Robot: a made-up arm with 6 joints. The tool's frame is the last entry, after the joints. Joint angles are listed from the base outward. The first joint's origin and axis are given. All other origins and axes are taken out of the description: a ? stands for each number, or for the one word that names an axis. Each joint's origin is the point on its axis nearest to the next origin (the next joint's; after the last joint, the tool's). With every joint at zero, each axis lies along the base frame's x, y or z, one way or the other. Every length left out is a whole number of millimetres.
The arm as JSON. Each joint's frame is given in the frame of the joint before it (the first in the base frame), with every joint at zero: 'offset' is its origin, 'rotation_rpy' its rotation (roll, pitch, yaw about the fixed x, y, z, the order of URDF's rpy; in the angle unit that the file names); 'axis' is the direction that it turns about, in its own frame. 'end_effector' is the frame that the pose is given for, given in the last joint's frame.
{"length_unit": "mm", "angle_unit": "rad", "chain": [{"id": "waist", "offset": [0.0, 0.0, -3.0], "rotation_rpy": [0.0, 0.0, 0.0], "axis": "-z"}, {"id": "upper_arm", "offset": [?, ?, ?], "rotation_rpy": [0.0, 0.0, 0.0], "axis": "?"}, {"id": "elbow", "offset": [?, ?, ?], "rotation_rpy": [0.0, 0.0, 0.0], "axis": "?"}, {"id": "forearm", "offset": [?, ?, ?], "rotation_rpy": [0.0, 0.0, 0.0], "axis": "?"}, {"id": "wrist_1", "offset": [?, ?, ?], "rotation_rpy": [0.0, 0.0, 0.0], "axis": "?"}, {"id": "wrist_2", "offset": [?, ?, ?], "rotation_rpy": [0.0, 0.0, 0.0], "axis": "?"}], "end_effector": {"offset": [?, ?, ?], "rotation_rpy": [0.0, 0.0, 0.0]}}
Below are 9 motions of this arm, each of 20 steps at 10 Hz.
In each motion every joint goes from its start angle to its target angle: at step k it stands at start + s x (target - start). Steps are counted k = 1, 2, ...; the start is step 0. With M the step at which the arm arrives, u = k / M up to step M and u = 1 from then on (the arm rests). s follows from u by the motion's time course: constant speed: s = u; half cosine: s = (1 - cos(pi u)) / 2; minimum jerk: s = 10 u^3 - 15 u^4 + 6 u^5.
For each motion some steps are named. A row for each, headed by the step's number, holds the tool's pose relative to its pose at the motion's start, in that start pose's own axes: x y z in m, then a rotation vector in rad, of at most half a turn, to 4 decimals.
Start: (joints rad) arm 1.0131 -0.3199 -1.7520 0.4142 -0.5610 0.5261
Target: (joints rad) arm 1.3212 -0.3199 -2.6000 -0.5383 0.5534 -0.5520
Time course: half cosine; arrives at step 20
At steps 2, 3, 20:
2: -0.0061 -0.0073 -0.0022 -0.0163 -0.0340 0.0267
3: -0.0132 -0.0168 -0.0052 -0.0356 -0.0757 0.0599
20: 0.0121 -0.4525 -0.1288 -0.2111 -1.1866 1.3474

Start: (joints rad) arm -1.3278 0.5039 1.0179 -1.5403 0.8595 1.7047
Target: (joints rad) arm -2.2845 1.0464 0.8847 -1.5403 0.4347 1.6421
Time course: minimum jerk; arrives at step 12
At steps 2, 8, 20:
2: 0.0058 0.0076 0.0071 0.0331 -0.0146 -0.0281
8: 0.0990 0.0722 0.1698 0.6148 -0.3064 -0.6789
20: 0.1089 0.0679 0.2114 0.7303 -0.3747 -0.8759

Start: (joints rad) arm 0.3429 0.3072 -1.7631 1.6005 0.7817 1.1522
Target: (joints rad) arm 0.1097 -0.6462 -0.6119 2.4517 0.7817 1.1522
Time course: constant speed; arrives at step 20
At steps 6, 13, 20:
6: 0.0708 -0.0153 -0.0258 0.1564 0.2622 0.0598
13: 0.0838 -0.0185 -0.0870 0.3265 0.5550 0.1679
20: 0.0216 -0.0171 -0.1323 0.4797 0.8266 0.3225

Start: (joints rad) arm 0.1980 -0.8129 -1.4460 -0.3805 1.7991 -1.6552
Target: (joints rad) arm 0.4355 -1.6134 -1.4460 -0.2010 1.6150 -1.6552
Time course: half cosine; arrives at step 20
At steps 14, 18, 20:
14: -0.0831 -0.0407 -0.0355 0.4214 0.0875 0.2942
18: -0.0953 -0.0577 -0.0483 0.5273 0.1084 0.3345
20: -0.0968 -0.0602 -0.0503 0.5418 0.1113 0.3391

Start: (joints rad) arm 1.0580 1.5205 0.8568 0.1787 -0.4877 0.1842
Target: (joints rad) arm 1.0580 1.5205 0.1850 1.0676 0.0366 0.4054
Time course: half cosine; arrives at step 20
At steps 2, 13, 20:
2: 0.0029 -0.0079 -0.0013 0.0309 0.0231 0.0189
13: 0.0733 -0.1811 -0.1102 0.9696 0.4768 0.6161
20: 0.0851 -0.2103 -0.1726 1.3610 0.5243 0.8480

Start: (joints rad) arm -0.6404 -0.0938 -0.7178 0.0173 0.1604 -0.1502
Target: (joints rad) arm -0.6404 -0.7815 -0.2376 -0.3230 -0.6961 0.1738
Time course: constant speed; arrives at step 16
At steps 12, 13, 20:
12: -0.0938 0.1612 -0.0273 -0.5261 -0.3352 -0.3748
13: -0.1059 0.1722 -0.0333 -0.5450 -0.3868 -0.4176
20: -0.1453 0.2023 -0.0542 -0.5710 -0.5581 -0.5490

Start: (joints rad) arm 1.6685 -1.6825 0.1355 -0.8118 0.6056 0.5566
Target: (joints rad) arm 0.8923 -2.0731 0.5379 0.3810 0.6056 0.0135
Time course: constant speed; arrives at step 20
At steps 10, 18, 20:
10: 0.0958 0.0638 -0.3438 0.6237 -0.7754 0.0632
18: 0.2422 0.2238 -0.5137 1.1487 -1.3656 -0.0440
20: 0.2821 0.2717 -0.5340 1.2826 -1.5049 -0.0969

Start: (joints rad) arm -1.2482 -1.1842 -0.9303 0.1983 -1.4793 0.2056
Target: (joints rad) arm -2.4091 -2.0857 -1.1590 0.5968 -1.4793 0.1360
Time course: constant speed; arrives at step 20
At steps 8, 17, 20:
8: 0.3471 0.0474 0.0163 0.0118 0.6727 0.3794
17: 0.6663 0.1342 -0.1547 0.1311 1.4448 0.7624
20: 0.7400 0.1625 -0.2418 0.2045 1.6944 0.8841

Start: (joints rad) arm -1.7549 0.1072 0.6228 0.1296 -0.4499 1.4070
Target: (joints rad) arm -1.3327 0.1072 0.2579 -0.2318 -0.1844 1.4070
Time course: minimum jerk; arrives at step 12
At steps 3, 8, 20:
3: -0.0089 -0.0036 -0.0033 0.0100 0.0208 -0.0058
8: -0.0618 -0.0270 -0.0345 0.0792 0.1599 -0.0301
20: -0.0764 -0.0329 -0.0483 0.1016 0.2023 -0.0325

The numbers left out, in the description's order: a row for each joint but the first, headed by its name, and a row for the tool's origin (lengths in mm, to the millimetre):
upper_arm: xyz -297.0 -245.0 0.0, axis +y
elbow: xyz -56.0 0.0 28.0, axis -x
forearm: xyz 0.0 82.0 331.0, axis +x
wrist_1: xyz 0.0 -244.0 21.0, axis +z
wrist_2: xyz 21.0 126.0 0.0, axis +y
tool: xyz -73.0 0.0 53.0

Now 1 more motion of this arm.
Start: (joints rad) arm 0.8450 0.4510 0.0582 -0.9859 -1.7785 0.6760
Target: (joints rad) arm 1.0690 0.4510 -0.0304 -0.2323 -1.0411 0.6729
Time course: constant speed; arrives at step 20
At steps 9, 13, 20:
9: 0.0570 -0.0267 -0.0913 -0.2345 0.4192 0.1539
13: 0.0685 -0.0485 -0.1301 -0.2876 0.6141 0.2417
20: 0.0712 -0.0961 -0.1898 -0.2959 0.9515 0.4183

